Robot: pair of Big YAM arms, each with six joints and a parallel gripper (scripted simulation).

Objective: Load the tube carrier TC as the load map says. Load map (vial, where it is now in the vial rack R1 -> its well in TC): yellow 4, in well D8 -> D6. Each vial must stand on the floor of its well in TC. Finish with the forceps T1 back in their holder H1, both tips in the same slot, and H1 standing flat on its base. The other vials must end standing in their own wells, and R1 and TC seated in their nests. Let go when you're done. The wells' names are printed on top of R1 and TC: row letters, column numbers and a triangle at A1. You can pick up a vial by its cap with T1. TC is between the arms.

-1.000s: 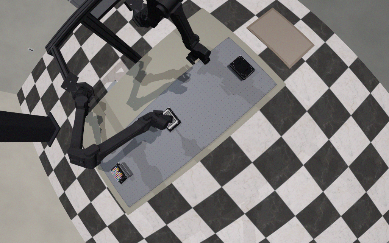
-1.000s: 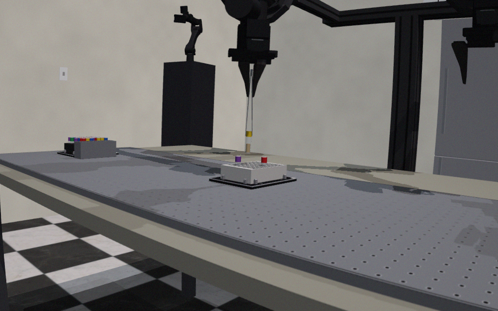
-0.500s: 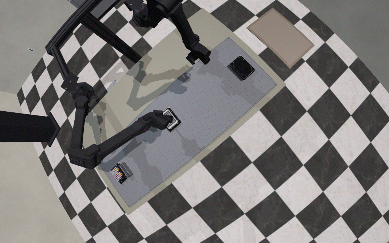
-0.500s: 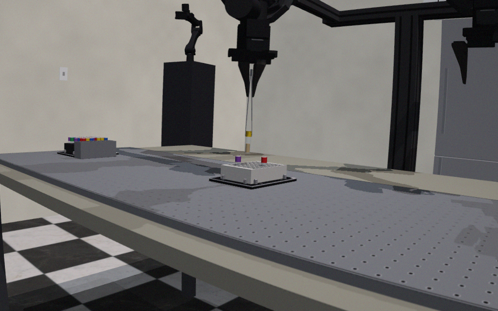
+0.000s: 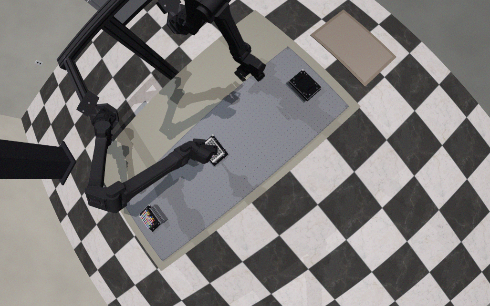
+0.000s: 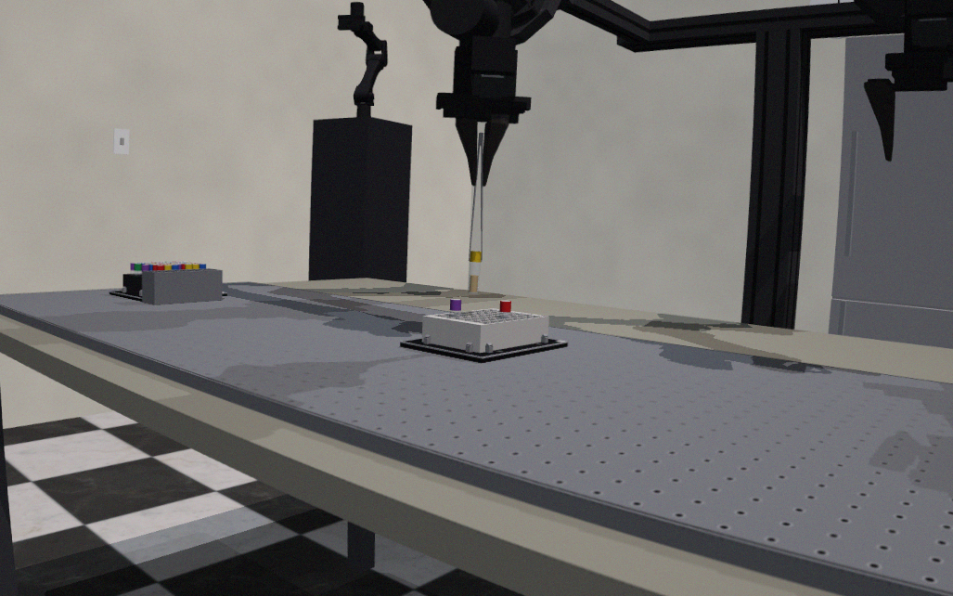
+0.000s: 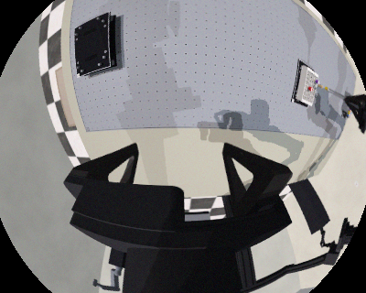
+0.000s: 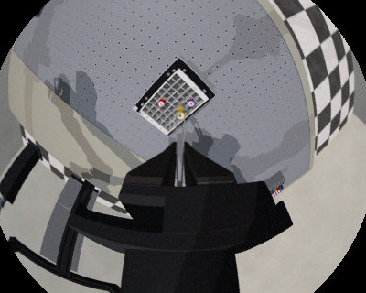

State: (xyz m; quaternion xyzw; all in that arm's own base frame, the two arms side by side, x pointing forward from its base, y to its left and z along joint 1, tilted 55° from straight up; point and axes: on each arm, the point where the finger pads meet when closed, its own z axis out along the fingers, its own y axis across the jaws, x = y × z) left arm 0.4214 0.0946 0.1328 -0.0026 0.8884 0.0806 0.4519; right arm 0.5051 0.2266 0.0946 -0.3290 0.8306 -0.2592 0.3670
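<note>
My right gripper is now 2 cm past the white tube carrier TC, 1 cm to the right of it and 17 cm above it. From my right hand the other things lie so: grey holder H1 (2 cm behind, 56 cm to the right, 18 cm below).
</note>
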